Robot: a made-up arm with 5 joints. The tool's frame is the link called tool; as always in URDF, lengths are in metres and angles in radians. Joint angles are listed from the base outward.
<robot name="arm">
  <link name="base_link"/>
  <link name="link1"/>
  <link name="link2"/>
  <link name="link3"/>
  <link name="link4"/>
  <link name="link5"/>
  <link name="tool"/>
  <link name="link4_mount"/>
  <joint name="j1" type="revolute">
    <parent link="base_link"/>
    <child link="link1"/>
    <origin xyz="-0.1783 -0.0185 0.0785" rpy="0 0 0"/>
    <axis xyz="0 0 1"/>
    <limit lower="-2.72" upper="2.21"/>
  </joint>
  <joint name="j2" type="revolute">
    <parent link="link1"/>
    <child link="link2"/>
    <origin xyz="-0.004 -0.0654 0.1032" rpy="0 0 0"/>
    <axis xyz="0 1 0"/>
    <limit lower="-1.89" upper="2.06"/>
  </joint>
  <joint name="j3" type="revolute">
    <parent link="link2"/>
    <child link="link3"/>
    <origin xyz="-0.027 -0.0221 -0.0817" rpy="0 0 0"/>
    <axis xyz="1 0 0"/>
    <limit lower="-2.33" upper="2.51"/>
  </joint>
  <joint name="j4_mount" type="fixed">
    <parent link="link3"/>
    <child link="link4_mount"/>
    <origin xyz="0.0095 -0.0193 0.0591" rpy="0 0 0"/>
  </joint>
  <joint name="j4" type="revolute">
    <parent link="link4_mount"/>
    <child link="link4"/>
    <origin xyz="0.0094 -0.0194 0.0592" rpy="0 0 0"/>
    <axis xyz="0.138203 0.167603 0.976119"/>
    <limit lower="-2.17" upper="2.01"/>
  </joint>
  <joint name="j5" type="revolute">
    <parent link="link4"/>
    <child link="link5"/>
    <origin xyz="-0.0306 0.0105 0.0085" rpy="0 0 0"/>
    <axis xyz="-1 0 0"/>
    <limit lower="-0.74" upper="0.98"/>
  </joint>
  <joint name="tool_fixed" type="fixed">
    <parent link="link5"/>
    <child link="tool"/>
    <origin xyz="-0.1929 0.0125 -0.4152" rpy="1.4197 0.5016 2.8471"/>
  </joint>
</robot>
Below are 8 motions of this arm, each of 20 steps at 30 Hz.
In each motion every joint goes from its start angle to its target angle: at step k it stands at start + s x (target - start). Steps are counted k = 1, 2, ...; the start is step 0. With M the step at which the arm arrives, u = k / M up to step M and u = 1 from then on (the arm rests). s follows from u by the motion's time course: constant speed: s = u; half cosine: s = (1 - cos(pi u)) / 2; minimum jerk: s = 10 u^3 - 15 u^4 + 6 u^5.
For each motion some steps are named. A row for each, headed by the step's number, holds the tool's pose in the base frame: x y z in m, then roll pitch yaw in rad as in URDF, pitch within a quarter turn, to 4 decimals.
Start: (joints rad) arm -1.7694 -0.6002 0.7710 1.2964 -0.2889
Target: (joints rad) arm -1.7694 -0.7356 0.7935 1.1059 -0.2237
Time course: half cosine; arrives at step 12
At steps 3, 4, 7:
3: -0.2555 0.0321 -0.2950 0.8878 1.1828 2.3642
4: -0.2520 0.0251 -0.2942 0.8906 1.1952 2.3490
7: -0.2395 -0.0005 -0.2902 0.8935 1.2414 2.2872

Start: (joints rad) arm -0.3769 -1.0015 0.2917 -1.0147 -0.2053
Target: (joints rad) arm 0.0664 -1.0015 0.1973 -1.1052 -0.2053
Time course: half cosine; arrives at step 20
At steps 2, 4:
2: 0.1354 -0.0066 -0.0130 0.0434 0.2950 0.9682
4: 0.1362 0.0005 -0.0127 0.0444 0.2939 0.9902

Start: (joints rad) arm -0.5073 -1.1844 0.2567 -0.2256 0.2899
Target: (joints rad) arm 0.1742 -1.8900 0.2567 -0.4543 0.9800
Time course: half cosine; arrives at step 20
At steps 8, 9, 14, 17, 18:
8: 0.0747 -0.2869 -0.1279 -0.5153 1.0156 0.4283
9: 0.0929 -0.2912 -0.1171 -0.5419 0.9808 0.4039
14: 0.1774 -0.2829 -0.0723 -0.5423 0.7956 0.4078
17: 0.2088 -0.2664 -0.0593 -0.5012 0.7199 0.4487
18: 0.2147 -0.2623 -0.0572 -0.4912 0.7052 0.4587

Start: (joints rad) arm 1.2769 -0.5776 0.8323 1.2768 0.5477
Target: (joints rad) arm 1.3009 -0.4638 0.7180 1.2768 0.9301
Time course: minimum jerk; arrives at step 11
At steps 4, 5, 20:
4: 0.0303 0.2205 -0.2010 2.9401 1.2607 0.4934
5: 0.0503 0.2263 -0.1922 2.9715 1.2348 0.4753
20: 0.1258 0.2401 -0.1533 3.0749 1.1292 0.4028

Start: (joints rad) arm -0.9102 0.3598 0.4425 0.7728 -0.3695
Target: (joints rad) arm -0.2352 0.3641 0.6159 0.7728 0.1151
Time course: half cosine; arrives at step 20
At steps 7, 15, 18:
7: -0.5212 0.2147 -0.0156 0.5096 0.0432 2.5435
15: -0.5494 0.0254 -0.1043 0.6545 0.2024 2.9142
18: -0.5425 -0.0144 -0.1213 0.6858 0.2350 2.9930

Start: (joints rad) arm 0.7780 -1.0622 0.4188 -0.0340 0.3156
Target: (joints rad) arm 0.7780 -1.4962 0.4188 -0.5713 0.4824
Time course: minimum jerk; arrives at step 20
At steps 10, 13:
10: 0.0914 0.1163 -0.1621 -0.2723 1.0272 1.9645
13: 0.1059 0.1423 -0.1336 -0.2892 0.8955 1.8604

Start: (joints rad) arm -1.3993 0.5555 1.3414 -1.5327 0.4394
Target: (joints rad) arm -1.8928 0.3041 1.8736 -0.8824 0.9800
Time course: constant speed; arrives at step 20
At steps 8, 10, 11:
8: -0.0061 0.2619 0.2367 2.2254 -0.7357 -0.0035
10: -0.0076 0.2796 0.2356 2.1137 -0.7947 0.0596
11: -0.0075 0.2886 0.2328 2.0504 -0.8184 0.0979

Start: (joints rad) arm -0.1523 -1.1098 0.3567 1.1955 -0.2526
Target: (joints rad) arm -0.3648 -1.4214 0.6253 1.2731 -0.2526
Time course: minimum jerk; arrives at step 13
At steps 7, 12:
7: 0.0338 -0.2390 -0.2041 2.4509 0.9909 -1.2406
12: 0.0770 -0.2538 -0.1635 2.6282 0.8906 -1.0647

